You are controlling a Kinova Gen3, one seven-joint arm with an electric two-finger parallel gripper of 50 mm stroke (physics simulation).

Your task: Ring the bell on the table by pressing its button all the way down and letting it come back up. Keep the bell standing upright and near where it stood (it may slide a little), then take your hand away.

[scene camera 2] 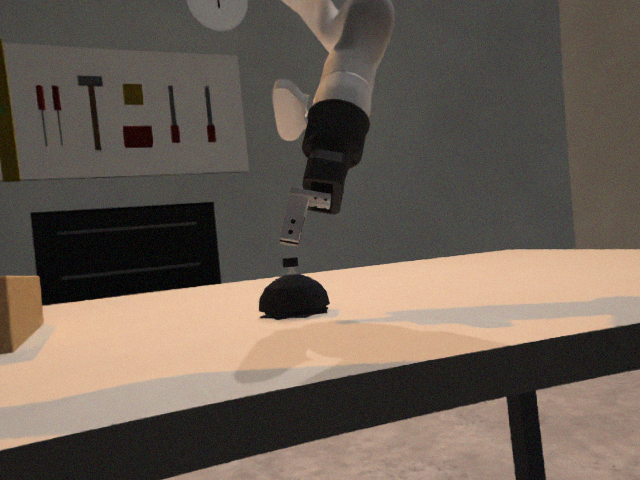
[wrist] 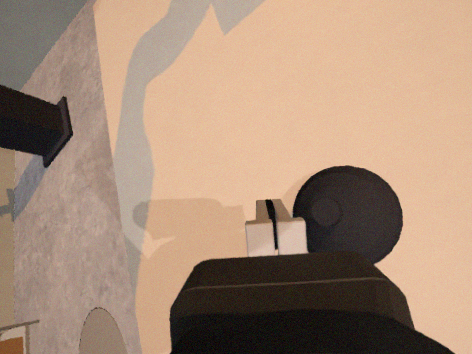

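A black dome-shaped bell stands upright on the table. Its small dark button stands up on a short light stem above the dome. My gripper is shut and empty, its two fingers together. In the scene view the fingertips hang a little above the button, with a small gap between them. In the wrist view the fingertips show to the left of the button, beside the bell's left edge.
A tan box stands on the table at the far left of the scene view. The table's dark front edge runs across below the bell. A tool board and a dark cabinet are behind the table.
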